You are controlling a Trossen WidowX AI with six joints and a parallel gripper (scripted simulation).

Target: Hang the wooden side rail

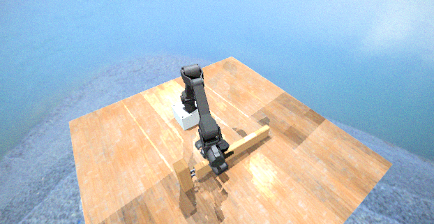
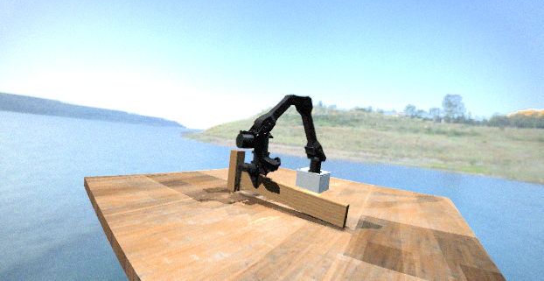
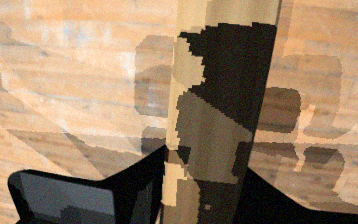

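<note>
My gripper tip is 3 cm past the headboard post, 13 cm to the left of it and 4 cm below it.
</note>
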